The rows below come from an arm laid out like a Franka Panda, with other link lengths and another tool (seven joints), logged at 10 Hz.
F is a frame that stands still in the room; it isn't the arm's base.
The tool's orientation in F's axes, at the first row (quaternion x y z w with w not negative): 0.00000, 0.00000, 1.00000, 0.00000
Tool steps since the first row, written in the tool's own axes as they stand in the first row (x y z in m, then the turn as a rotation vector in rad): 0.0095, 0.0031, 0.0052, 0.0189, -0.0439, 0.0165; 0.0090, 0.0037, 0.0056, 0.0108, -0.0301, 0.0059; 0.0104, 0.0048, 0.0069, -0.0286, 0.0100, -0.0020; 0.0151, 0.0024, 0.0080, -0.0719, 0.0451, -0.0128
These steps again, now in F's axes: -0.0095, -0.0031, 0.0052, -0.0189, 0.0439, 0.0165; -0.0090, -0.0037, 0.0056, -0.0108, 0.0301, 0.0059; -0.0104, -0.0048, 0.0069, 0.0286, -0.0100, -0.0020; -0.0151, -0.0024, 0.0080, 0.0719, -0.0451, -0.0128
